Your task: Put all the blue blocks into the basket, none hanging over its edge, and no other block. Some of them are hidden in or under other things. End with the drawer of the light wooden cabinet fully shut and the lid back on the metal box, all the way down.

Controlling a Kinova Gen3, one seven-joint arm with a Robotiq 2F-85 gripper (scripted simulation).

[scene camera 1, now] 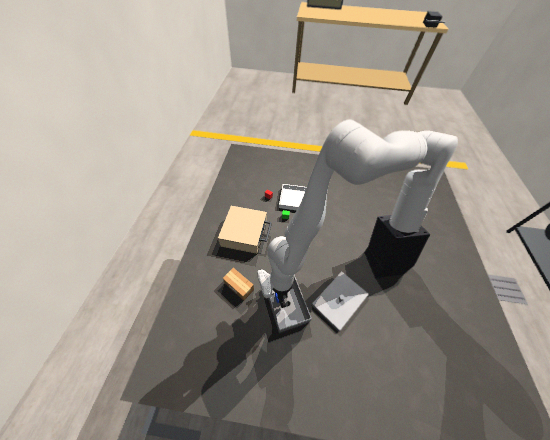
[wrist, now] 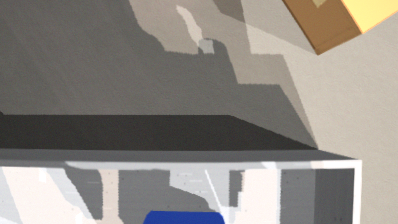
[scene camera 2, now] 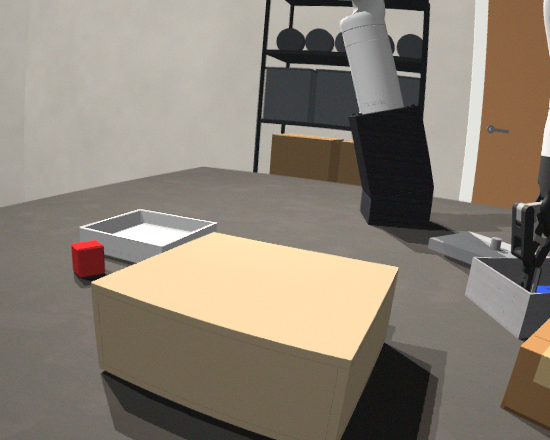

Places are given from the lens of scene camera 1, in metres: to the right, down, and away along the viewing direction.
light wooden cabinet (scene camera 1: 241,230): -0.14, 0.04, 1.01
grey metal box (scene camera 1: 297,311): 0.09, 0.35, 0.89
lid (scene camera 1: 337,303): 0.24, 0.32, 0.90
